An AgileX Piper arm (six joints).
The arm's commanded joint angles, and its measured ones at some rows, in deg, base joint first. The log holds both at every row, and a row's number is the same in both.
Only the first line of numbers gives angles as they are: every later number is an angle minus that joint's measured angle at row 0.
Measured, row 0:
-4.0 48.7 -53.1 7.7 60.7 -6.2
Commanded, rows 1 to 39:
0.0 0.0 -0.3 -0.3 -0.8 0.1
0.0 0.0 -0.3 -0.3 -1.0 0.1
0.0 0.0 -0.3 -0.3 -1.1 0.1
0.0 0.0 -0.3 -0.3 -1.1 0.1
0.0 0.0 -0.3 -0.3 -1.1 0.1
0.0 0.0 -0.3 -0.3 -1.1 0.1
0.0 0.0 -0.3 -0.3 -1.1 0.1
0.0 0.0 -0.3 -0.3 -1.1 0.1
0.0 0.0 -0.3 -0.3 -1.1 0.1
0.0 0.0 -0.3 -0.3 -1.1 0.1
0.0 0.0 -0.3 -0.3 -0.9 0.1
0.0 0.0 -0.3 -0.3 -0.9 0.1
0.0 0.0 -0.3 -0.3 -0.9 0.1
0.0 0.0 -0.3 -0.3 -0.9 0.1
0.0 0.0 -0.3 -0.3 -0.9 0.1
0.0 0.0 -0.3 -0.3 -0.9 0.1
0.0 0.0 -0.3 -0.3 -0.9 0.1
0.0 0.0 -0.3 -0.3 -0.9 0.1
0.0 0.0 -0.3 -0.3 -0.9 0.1
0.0 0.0 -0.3 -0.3 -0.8 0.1
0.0 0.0 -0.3 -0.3 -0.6 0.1
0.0 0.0 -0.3 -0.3 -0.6 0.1
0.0 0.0 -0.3 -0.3 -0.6 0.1
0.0 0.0 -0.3 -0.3 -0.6 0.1
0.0 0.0 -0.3 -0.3 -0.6 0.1
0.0 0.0 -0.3 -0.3 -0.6 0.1
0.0 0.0 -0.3 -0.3 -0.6 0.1
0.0 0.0 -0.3 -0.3 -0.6 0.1
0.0 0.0 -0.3 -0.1 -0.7 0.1
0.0 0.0 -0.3 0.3 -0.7 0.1
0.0 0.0 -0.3 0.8 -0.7 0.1
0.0 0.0 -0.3 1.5 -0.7 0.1
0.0 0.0 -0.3 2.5 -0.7 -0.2
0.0 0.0 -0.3 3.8 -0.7 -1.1
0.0 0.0 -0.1 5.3 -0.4 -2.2
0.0 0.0 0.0 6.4 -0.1 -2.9
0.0 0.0 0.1 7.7 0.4 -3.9
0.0 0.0 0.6 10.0 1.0 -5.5
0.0 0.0 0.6 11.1 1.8 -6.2
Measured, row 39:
0.0 0.0 0.1 6.9 0.2 -2.9
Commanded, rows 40 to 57:
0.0 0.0 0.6 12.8 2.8 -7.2
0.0 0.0 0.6 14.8 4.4 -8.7
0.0 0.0 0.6 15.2 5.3 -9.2
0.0 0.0 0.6 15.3 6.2 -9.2
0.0 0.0 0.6 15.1 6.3 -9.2
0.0 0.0 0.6 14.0 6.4 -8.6
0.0 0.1 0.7 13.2 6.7 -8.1
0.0 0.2 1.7 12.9 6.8 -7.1
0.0 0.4 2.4 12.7 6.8 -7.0
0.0 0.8 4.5 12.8 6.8 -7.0
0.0 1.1 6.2 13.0 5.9 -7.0
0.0 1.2 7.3 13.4 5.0 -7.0
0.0 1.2 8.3 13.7 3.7 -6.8
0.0 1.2 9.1 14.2 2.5 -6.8
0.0 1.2 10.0 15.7 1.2 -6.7
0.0 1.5 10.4 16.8 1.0 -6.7
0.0 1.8 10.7 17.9 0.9 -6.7
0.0 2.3 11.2 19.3 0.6 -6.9
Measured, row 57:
0.0 1.3 9.7 15.3 2.5 -6.8
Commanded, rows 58 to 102:
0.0 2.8 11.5 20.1 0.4 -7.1
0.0 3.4 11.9 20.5 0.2 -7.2
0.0 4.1 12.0 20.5 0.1 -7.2
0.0 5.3 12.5 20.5 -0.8 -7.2
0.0 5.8 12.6 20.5 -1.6 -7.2
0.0 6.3 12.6 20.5 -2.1 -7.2
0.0 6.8 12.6 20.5 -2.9 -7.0
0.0 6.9 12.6 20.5 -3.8 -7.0
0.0 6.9 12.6 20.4 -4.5 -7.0
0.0 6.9 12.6 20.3 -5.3 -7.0
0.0 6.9 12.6 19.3 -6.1 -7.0
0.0 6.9 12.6 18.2 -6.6 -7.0
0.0 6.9 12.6 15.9 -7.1 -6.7
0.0 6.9 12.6 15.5 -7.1 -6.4
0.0 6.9 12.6 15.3 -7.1 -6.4
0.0 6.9 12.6 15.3 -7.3 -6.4
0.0 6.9 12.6 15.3 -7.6 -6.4
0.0 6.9 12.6 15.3 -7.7 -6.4
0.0 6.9 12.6 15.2 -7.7 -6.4
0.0 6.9 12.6 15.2 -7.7 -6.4
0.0 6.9 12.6 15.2 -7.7 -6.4
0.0 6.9 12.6 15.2 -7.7 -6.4
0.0 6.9 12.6 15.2 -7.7 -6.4
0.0 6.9 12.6 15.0 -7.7 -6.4
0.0 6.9 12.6 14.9 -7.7 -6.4
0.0 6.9 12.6 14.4 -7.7 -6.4
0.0 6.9 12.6 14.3 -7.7 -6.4
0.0 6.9 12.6 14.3 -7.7 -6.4
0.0 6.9 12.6 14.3 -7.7 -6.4
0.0 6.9 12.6 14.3 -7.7 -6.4
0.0 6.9 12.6 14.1 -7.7 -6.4
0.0 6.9 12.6 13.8 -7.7 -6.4
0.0 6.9 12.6 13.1 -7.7 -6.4
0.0 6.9 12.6 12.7 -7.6 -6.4
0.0 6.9 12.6 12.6 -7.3 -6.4
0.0 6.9 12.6 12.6 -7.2 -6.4
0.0 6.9 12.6 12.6 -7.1 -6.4
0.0 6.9 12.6 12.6 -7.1 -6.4
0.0 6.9 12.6 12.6 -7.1 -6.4
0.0 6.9 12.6 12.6 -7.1 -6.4
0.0 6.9 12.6 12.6 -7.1 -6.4
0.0 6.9 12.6 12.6 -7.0 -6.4
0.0 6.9 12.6 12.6 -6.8 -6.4
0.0 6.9 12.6 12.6 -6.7 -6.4
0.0 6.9 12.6 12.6 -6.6 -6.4
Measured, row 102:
0.0 6.8 12.5 13.8 -5.9 -6.5
